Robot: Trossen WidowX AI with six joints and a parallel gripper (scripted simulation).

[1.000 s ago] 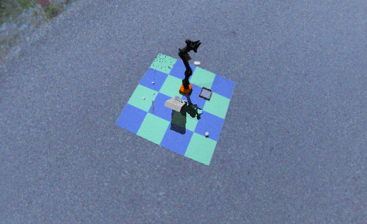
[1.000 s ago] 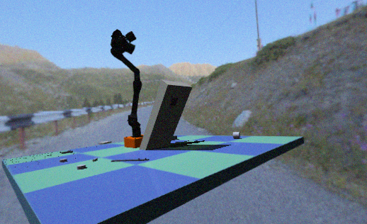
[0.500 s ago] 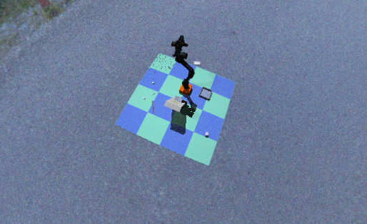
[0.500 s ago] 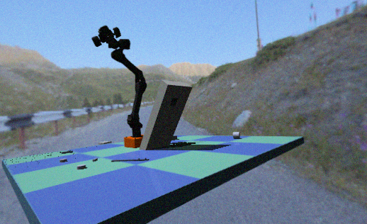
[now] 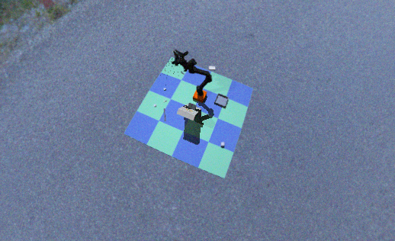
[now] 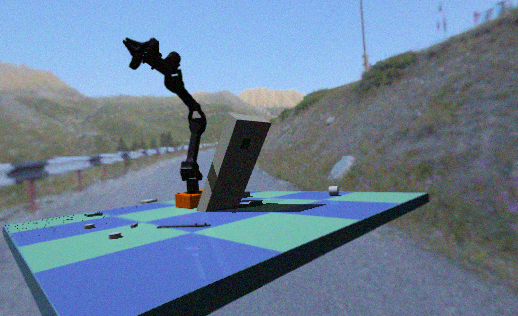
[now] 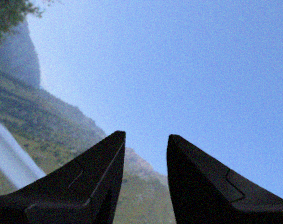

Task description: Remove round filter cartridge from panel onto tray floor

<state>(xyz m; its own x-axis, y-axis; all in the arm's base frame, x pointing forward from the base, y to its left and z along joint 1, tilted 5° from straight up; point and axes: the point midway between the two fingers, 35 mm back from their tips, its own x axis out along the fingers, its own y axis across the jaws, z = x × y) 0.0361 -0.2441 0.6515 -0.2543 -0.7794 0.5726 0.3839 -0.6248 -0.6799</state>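
The grey round filter cartridge lies 44 cm below my gripper tip, 32 cm to the left of it and 30 cm ahead of it. From my gripper tip the other things lie so: grey square tray 71 cm below, 57 cm to the left, 15 cm behind.
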